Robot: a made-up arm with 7 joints. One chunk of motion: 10 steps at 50 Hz.
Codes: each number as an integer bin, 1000 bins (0 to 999) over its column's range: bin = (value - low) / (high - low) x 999, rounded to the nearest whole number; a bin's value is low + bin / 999 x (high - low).
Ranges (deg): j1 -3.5..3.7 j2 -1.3..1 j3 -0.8..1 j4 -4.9..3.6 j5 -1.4..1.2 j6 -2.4..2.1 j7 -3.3..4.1
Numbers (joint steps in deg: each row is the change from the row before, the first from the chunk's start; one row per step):
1: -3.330 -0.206 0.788 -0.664 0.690 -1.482 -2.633
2: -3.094 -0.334 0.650 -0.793 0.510 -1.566 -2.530
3: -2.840 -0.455 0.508 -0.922 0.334 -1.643 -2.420
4: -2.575 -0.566 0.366 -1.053 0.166 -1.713 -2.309
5: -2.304 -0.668 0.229 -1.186 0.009 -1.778 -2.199
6: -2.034 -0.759 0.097 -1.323 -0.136 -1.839 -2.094
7: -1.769 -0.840 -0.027 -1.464 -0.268 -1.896 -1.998
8: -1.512 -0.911 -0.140 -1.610 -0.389 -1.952 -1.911
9: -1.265 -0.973 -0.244 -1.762 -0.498 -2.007 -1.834
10: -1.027 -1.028 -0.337 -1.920 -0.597 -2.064 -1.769
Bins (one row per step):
1: 24 475 881 498 803 204 90
2: 56 420 805 483 734 185 104
3: 92 367 726 468 666 168 119
4: 128 319 647 452 602 153 134
5: 166 275 571 437 541 138 149
6: 203 235 498 420 486 125 163
7: 240 200 429 404 435 112 176
8: 276 169 366 387 388 99 188
9: 310 142 309 369 347 87 198
10: 343 118 257 350 309 75 207

